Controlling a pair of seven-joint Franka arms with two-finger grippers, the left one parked.
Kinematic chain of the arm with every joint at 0, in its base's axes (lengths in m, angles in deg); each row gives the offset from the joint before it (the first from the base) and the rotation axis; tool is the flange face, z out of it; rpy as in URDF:
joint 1: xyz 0 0 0.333 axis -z
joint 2: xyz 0 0 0 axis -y
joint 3: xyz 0 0 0.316 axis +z
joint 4: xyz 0.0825 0 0 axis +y
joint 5: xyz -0.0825 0 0.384 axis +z
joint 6: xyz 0 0 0 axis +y
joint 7: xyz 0.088 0 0 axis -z
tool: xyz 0 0 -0.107 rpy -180 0 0
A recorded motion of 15 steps. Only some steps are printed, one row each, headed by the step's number.
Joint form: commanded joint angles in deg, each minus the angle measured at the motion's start. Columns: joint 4, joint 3, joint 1, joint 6, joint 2, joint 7, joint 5.
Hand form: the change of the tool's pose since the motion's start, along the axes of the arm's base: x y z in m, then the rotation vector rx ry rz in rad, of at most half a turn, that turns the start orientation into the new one. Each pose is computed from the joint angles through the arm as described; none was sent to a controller.
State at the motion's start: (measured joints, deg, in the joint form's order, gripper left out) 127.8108 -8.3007 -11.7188 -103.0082 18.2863 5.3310 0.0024
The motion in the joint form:
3: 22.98 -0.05 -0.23 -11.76 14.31 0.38 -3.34
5: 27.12 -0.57 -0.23 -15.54 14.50 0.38 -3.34
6: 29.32 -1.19 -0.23 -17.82 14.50 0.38 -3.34
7: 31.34 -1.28 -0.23 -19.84 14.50 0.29 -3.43
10: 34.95 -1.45 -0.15 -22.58 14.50 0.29 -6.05
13: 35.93 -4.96 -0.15 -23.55 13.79 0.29 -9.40
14: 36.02 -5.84 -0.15 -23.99 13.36 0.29 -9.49
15: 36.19 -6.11 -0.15 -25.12 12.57 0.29 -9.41
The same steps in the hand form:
3: -0.0858 -0.0023 -0.0698 -0.0140 -0.0549 0.0378
5: -0.0956 -0.0035 -0.0962 -0.0071 -0.0510 0.0339
6: -0.1008 -0.0059 -0.1104 -0.0002 -0.0513 0.0264
7: -0.1064 -0.0054 -0.1231 0.0008 -0.0513 0.0292
10: -0.1190 -0.0067 -0.1465 -0.0307 -0.0403 0.0590
13: -0.1216 -0.0248 -0.1582 -0.0432 -0.0264 0.0479
14: -0.1213 -0.0288 -0.1612 -0.0372 -0.0235 0.0360
15: -0.1201 -0.0297 -0.1654 -0.0346 -0.0260 0.0312

